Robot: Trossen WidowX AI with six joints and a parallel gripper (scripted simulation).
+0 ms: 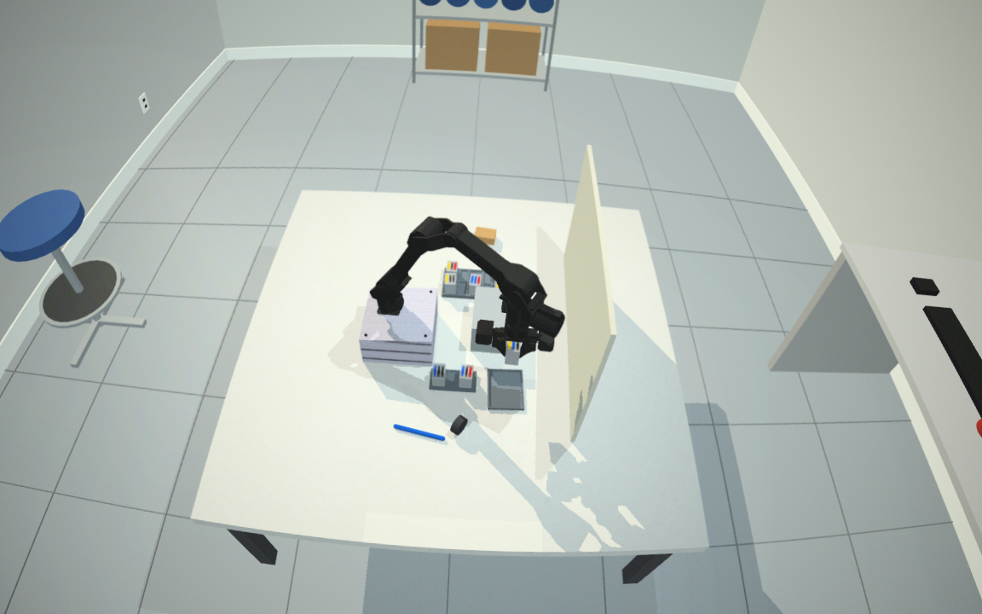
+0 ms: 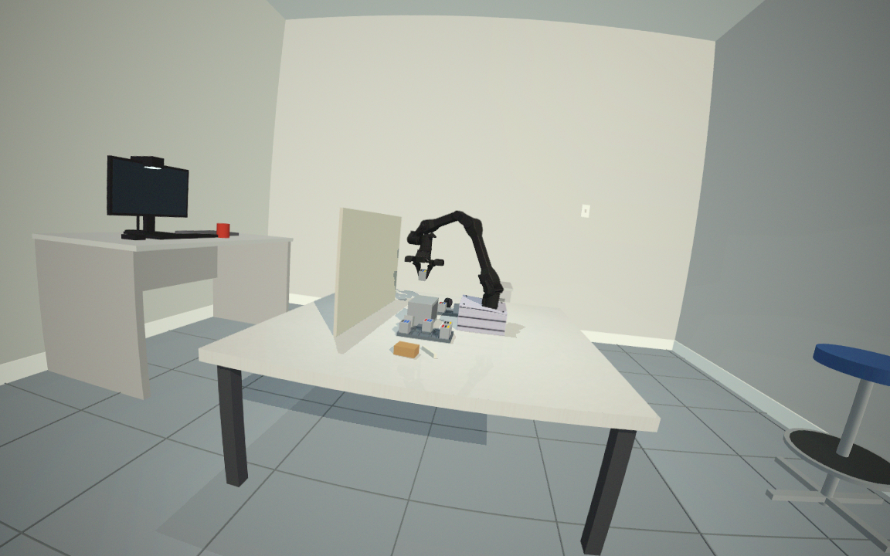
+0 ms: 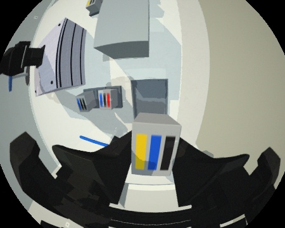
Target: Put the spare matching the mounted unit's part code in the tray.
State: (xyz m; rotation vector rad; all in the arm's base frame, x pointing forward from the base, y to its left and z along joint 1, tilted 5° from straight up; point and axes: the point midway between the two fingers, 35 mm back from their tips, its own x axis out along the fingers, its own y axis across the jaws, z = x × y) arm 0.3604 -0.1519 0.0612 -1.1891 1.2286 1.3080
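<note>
Right now my gripper tip is 160 mm above the dark grey tray. Also, from my gripper tip: spare 30 mm above; black cylinder 140 mm to the right, 130 mm below, 110 mm behind; rack 150 mm below, 150 mm behind.
</note>
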